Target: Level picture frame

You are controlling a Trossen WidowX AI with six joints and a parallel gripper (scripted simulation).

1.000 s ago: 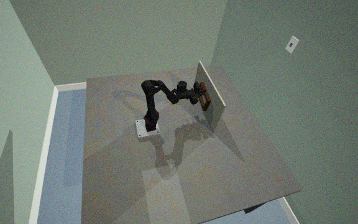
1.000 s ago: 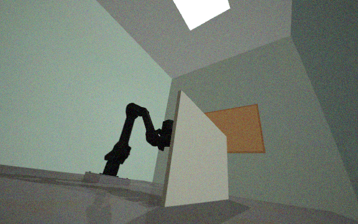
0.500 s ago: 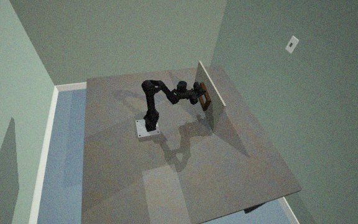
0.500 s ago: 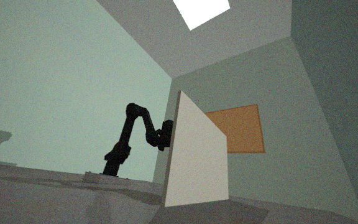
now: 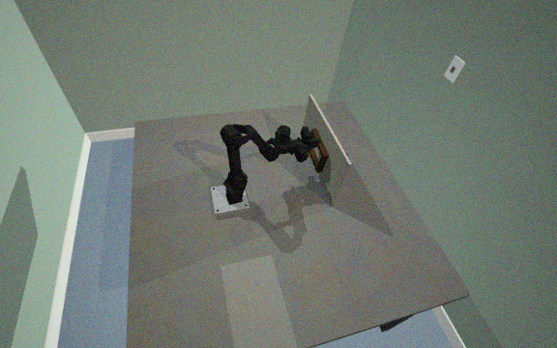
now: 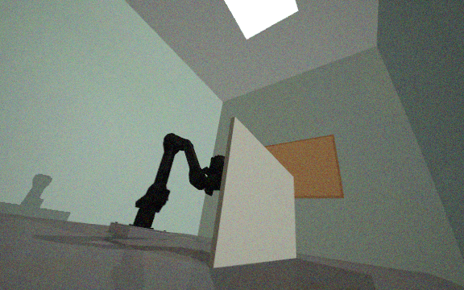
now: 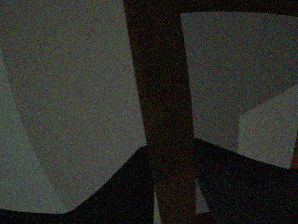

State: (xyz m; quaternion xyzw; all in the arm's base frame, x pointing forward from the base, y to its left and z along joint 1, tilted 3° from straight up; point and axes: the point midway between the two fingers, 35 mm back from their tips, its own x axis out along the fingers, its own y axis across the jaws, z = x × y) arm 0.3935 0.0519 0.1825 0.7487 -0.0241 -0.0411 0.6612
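Right now the brown wooden picture frame is 10 mm ahead of my gripper tip and 50 mm below it. From my gripper tip the other things lie so: white wall panel 20 mm ahead, 10 mm to the left, 60 mm below.
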